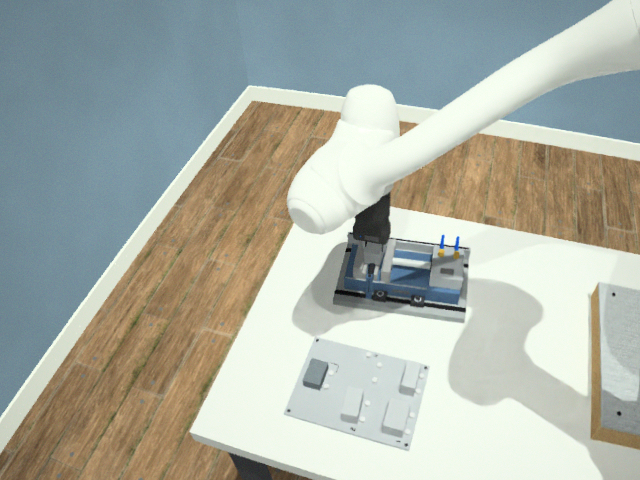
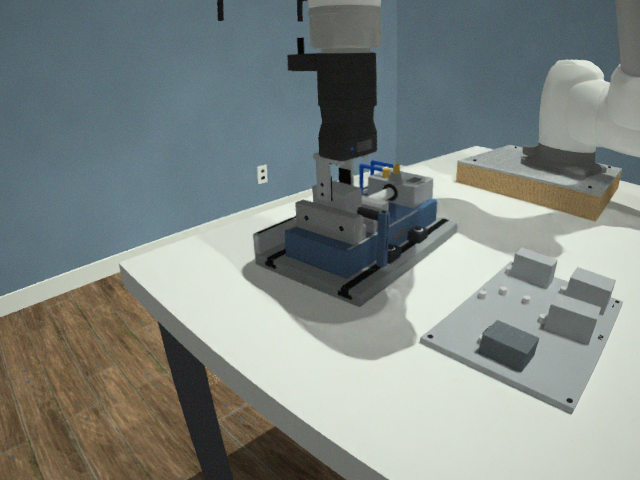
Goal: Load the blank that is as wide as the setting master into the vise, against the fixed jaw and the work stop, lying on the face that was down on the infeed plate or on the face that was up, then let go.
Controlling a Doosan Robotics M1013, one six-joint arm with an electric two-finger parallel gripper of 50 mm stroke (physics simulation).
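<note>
My gripper (image 1: 373, 250) (image 2: 334, 190) points down over the left end of the blue vise (image 1: 449, 296) (image 2: 323, 251), shut on a light grey blank (image 1: 372, 257) (image 2: 341, 196). The blank is between the grey fixed jaw (image 1: 357, 262) (image 2: 325, 222) and the moving jaw (image 1: 387, 261); its top shows above the fixed jaw. Its lower part and any contact with jaw or seat are hidden. The work stop, a blue post (image 1: 370, 285) (image 2: 382, 240) with a dark tip, is at the jaws' near end; contact with the blank is unclear. The dark grey block (image 1: 315, 373) (image 2: 508, 345), apparently the setting master, lies on the infeed plate (image 1: 305, 403) (image 2: 460, 330).
Three light grey blanks (image 1: 352, 404) (image 1: 396, 416) (image 1: 410, 377) stand on the infeed plate among small white pegs. Blue hoses (image 1: 456, 242) (image 2: 361, 178) rise at the vise's actuator end. The robot's base board (image 1: 596, 361) (image 2: 532, 191) lies to the right.
</note>
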